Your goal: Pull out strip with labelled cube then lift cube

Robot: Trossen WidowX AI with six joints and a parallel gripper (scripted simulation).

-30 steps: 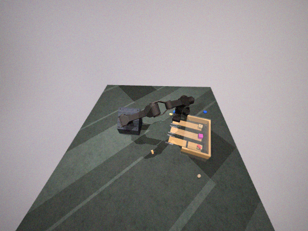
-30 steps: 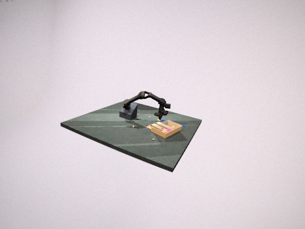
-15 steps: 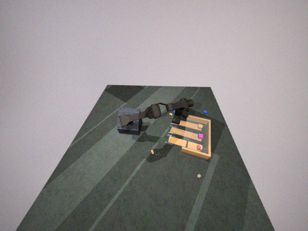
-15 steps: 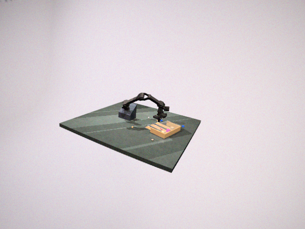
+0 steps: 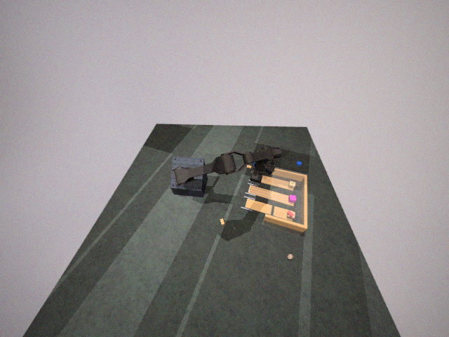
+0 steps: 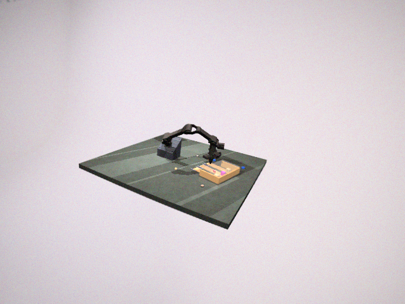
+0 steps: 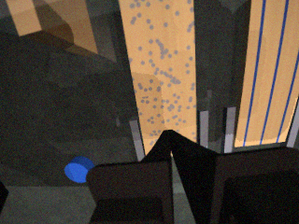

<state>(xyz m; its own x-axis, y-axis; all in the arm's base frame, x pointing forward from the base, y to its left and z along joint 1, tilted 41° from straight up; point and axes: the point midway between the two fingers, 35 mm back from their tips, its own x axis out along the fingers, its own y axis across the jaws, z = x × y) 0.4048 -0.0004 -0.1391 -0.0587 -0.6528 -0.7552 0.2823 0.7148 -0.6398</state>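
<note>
Right now the speckled strip is 9 cm ahead of my gripper tip and 3 cm to the right of it. From my gripper tip the other things lie so: red piece (13 cm ahead, 26 cm to the right, 6 cm above); then tan block (20 cm behind, 29 cm to the right).
</note>
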